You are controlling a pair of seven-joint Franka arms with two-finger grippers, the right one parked.
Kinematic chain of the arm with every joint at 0, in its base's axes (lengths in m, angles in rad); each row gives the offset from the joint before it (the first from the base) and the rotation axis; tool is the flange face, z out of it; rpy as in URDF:
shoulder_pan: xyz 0 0 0.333 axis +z
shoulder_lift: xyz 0 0 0 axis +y
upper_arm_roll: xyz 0 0 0.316 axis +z
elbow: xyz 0.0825 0 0 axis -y
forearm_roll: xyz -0.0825 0 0.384 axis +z
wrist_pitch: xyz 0 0 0 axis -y
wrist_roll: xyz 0.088 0 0 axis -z
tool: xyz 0 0 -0.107 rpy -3.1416 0 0
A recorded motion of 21 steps. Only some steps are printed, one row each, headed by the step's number.
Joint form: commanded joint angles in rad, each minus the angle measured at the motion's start. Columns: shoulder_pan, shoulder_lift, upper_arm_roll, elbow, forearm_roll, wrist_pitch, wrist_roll.
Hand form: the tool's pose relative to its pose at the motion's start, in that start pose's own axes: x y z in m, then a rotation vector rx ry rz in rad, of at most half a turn. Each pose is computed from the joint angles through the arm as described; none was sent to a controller.
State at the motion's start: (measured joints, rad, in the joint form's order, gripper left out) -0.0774 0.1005 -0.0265 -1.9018 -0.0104 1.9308 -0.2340
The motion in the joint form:
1: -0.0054 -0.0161 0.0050 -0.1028 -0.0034 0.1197 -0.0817
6: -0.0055 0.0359 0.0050 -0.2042 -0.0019 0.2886 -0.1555
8: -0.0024 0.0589 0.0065 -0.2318 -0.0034 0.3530 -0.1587
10: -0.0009 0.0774 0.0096 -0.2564 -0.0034 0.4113 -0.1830
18: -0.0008 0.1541 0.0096 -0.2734 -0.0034 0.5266 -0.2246
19: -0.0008 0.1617 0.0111 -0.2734 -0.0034 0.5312 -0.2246
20: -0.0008 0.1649 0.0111 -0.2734 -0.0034 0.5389 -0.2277
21: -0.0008 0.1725 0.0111 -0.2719 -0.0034 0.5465 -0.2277
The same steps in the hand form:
1: -0.0079 -0.0018 0.0290 -0.0107 0.0313 -0.0836
6: -0.0082 -0.0030 0.0898 -0.0154 0.0460 -0.1583
8: -0.0070 -0.0056 0.1091 -0.0209 0.0588 -0.1676
10: -0.0067 -0.0085 0.1249 -0.0261 0.0732 -0.1969
18: -0.0001 -0.0077 0.1643 -0.0352 0.0931 -0.2397
19: 0.0004 -0.0085 0.1681 -0.0339 0.0903 -0.2413
20: 0.0011 -0.0083 0.1692 -0.0356 0.0945 -0.2444
21: 0.0021 -0.0081 0.1721 -0.0361 0.0959 -0.2445

